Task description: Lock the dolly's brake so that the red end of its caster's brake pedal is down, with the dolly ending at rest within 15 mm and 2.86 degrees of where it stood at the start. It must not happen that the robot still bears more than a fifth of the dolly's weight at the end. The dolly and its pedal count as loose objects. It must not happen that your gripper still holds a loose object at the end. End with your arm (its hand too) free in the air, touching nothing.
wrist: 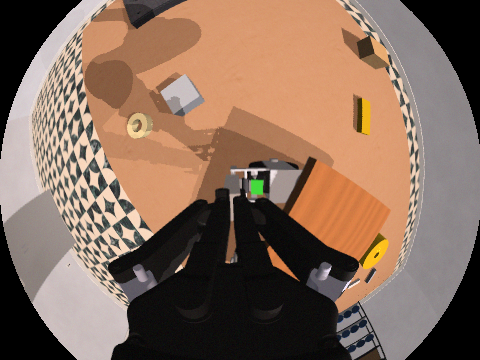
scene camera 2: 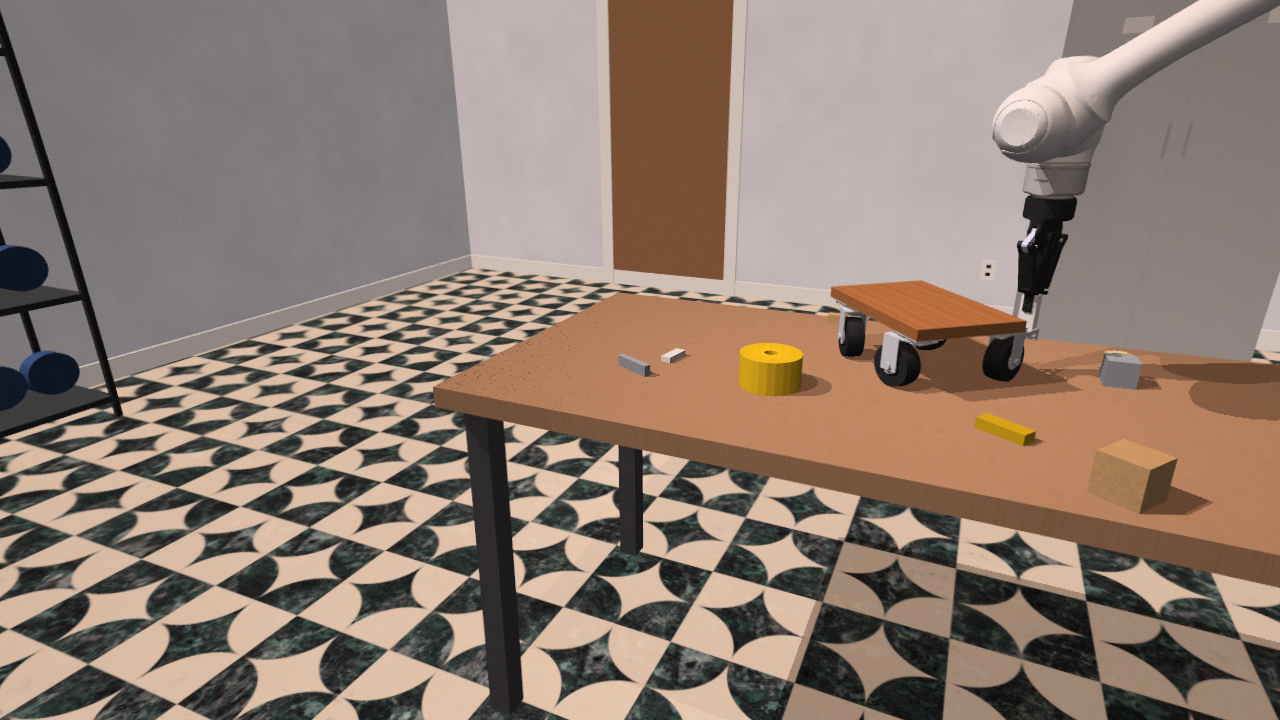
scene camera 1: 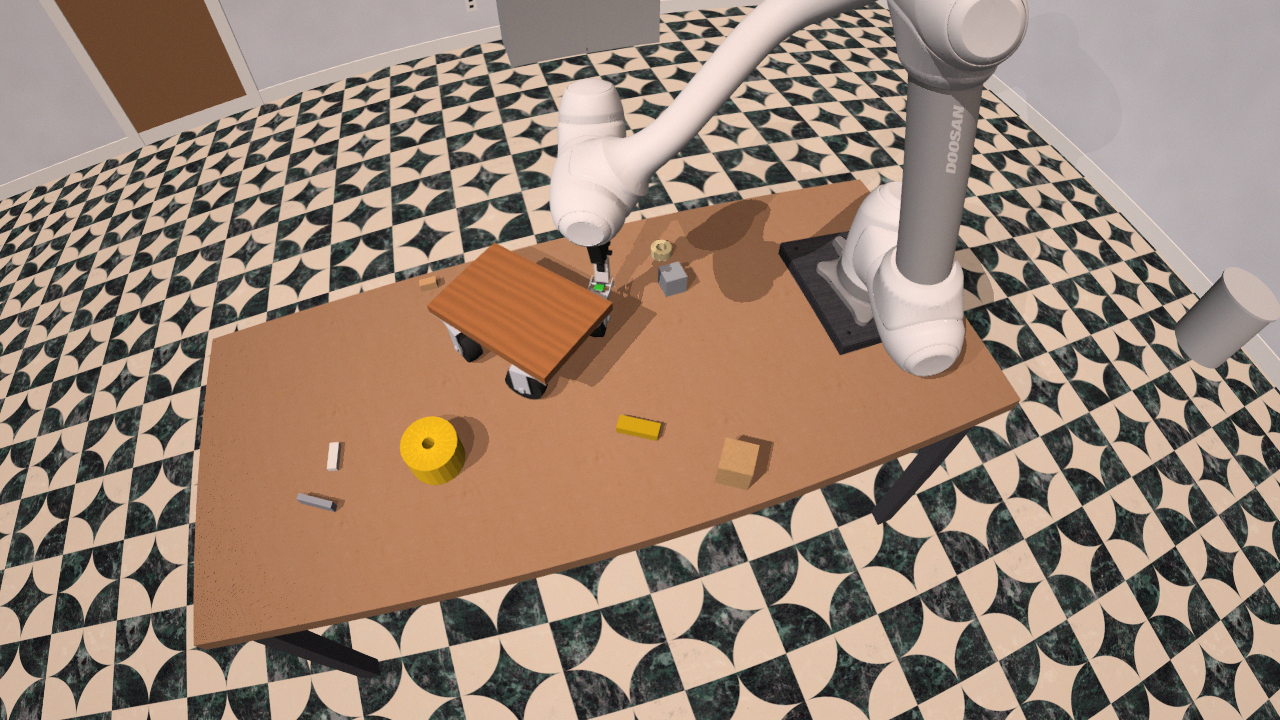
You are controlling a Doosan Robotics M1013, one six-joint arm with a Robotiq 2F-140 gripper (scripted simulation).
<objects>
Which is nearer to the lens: the grey cube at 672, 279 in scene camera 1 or the yellow cylinder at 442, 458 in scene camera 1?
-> The yellow cylinder.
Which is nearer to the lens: the grey cube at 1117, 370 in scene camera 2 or the yellow cylinder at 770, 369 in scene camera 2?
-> The yellow cylinder.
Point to a yellow bar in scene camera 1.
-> At 646, 429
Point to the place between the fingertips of the gripper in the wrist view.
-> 232, 185
</objects>
